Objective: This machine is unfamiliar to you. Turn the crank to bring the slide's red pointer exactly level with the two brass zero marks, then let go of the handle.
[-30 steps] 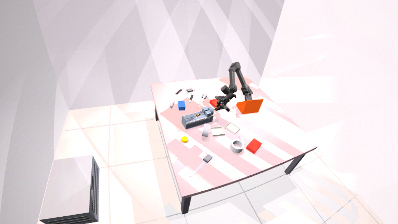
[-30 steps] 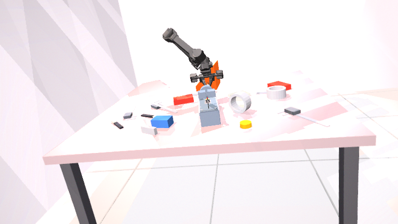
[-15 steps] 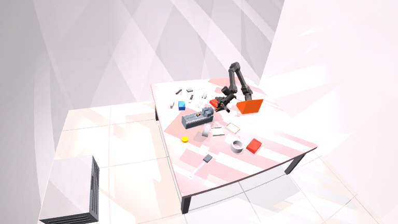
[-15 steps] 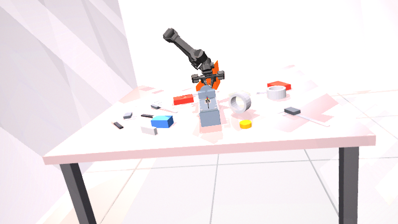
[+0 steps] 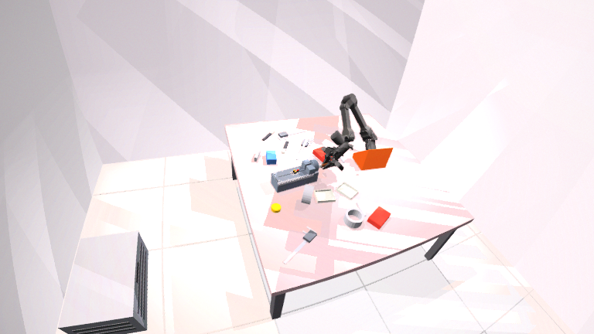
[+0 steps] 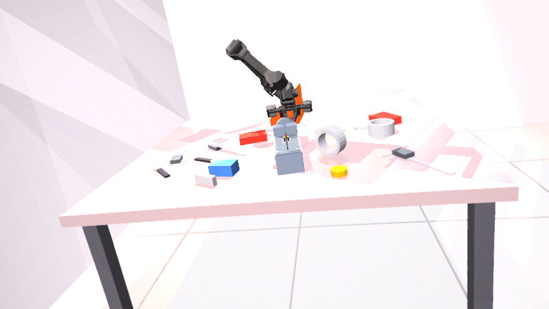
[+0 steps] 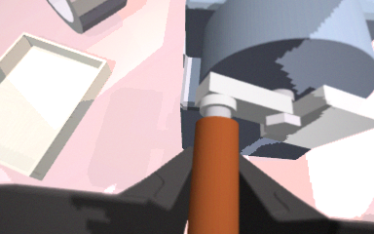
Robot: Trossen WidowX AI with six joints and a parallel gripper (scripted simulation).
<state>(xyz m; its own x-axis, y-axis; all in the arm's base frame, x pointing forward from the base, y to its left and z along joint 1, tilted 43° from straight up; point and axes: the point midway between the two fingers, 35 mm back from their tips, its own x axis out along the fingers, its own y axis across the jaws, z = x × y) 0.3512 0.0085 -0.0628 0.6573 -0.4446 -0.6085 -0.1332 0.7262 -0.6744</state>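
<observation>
Now: the red pointer 150 mm ahead of my gripper tip and 10 mm to the right of it. Round my gripper tip: orange handle (20 mm behind, 20 mm above); then yellow disc (320 mm ahead, 170 mm to the left, 70 mm below); then blue block (240 mm ahead, 230 mm to the right, 60 mm below).
</observation>
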